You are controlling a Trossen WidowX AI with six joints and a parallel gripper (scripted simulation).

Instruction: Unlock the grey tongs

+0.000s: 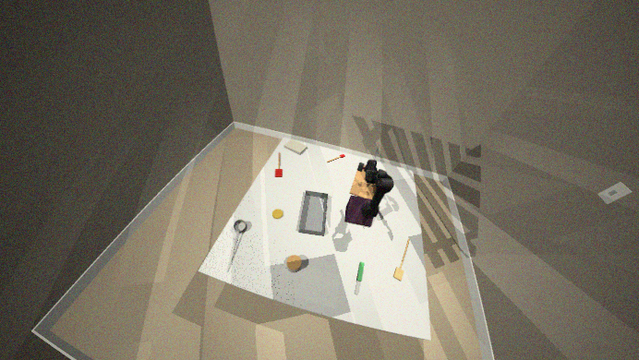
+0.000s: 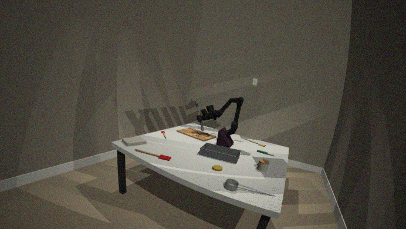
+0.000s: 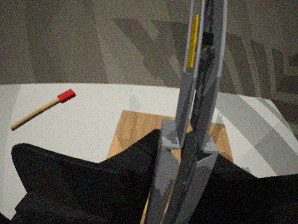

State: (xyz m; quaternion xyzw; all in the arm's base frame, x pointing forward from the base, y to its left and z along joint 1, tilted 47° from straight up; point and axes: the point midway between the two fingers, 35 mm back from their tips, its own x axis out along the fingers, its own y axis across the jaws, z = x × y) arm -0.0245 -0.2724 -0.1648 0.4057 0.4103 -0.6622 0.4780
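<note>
The wooden board lies 40 mm behind my gripper tip and 170 mm below it. The rest, counted from my gripper tip: grey block (630 mm ahead, 290 mm to the right, 160 mm below); then red-tipped stick (230 mm ahead, 240 mm to the right, 170 mm below); then roasting tin (370 mm ahead, 380 mm to the left, 150 mm below).
</note>
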